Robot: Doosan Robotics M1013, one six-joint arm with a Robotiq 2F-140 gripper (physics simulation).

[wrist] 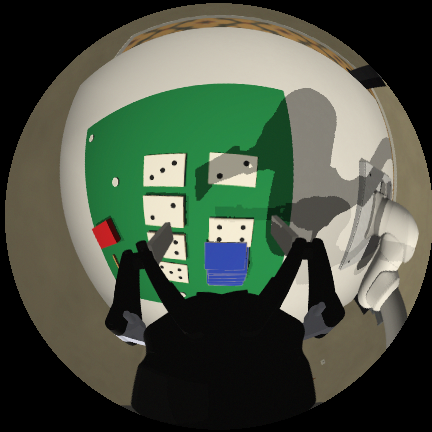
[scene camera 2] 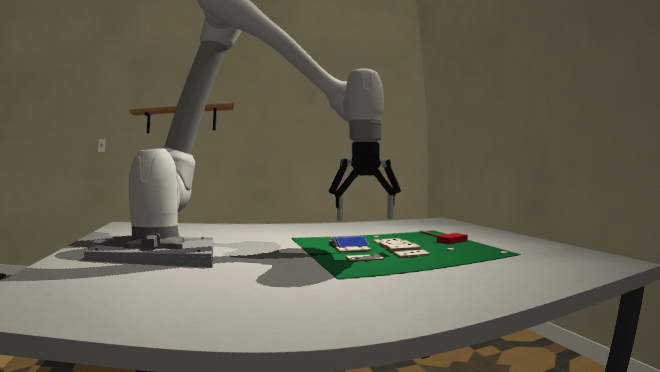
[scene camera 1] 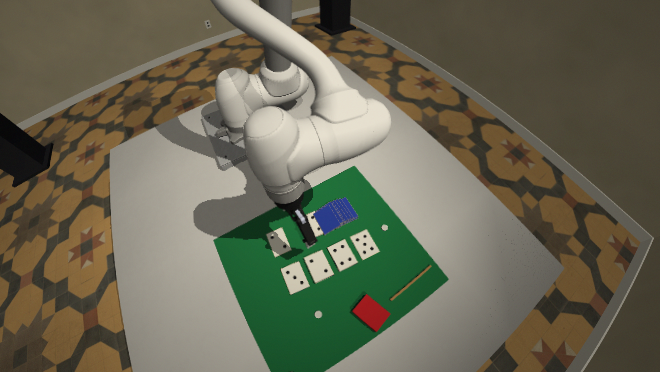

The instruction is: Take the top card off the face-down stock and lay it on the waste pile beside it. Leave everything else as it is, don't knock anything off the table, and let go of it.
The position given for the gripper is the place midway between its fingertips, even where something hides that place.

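The gripper (scene camera 2: 365, 219), (scene camera 1: 298, 226), (wrist: 220, 227). Red box (scene camera 1: 369, 311). Green mat (scene camera 1: 283, 325), (scene camera 2: 321, 249), (wrist: 237, 118).
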